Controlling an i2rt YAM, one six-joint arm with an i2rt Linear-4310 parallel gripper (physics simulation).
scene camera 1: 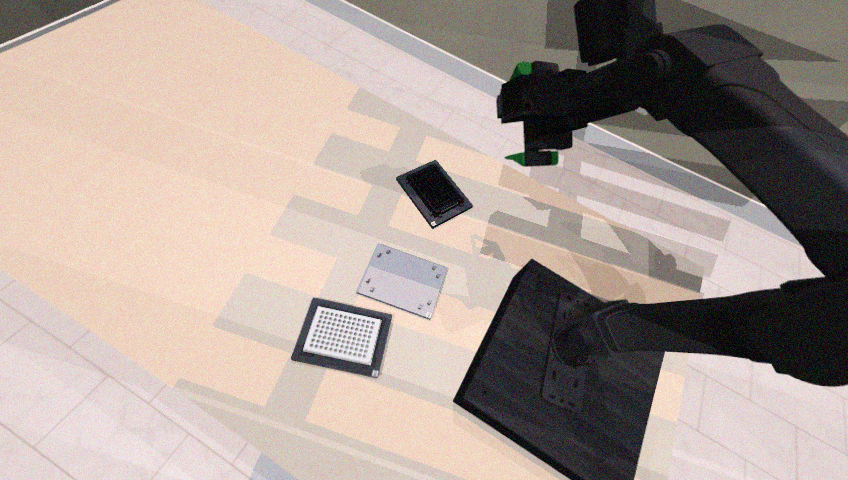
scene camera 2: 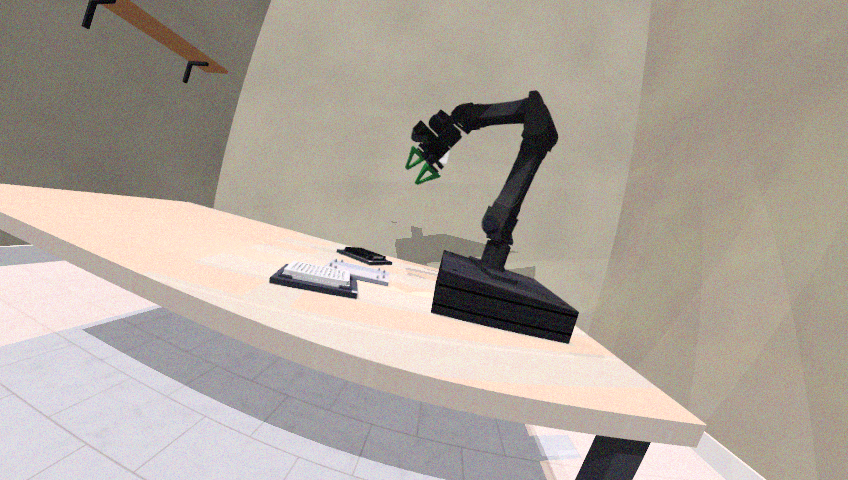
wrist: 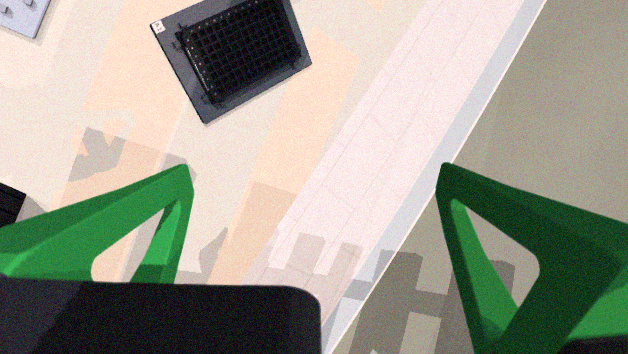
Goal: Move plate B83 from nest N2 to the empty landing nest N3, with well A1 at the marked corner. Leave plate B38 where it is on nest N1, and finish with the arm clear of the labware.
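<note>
The empty landing nest N3, a pale plate with small pegs [scene camera 1: 402,280] [scene camera 2: 371,274] [wrist: 25,19], lies between two dark nests. A black well plate [scene camera 1: 436,189] [scene camera 2: 364,254] [wrist: 245,50] sits in the far nest [scene camera 1: 408,179] [wrist: 172,62]. A white well plate [scene camera 1: 343,334] [scene camera 2: 318,273] sits in the near nest [scene camera 1: 301,336] [scene camera 2: 315,286]. Plate codes and nest numbers are not readable, so I cannot tell which plate is B83. Each nest has a white corner tag; the far nest's reads A1 in the wrist view. My gripper [scene camera 1: 512,113] [scene camera 2: 412,175] [wrist: 314,177] is open and empty, high above the labware, towards the table's far edge.
The black base block [scene camera 1: 559,356] [scene camera 2: 502,300] of the arm stands on the table [scene camera 1: 148,178] [scene camera 2: 178,237], right of the nests. A wall shelf [scene camera 2: 163,35] hangs at the upper left in scene camera 2. Shadows cross the table.
</note>
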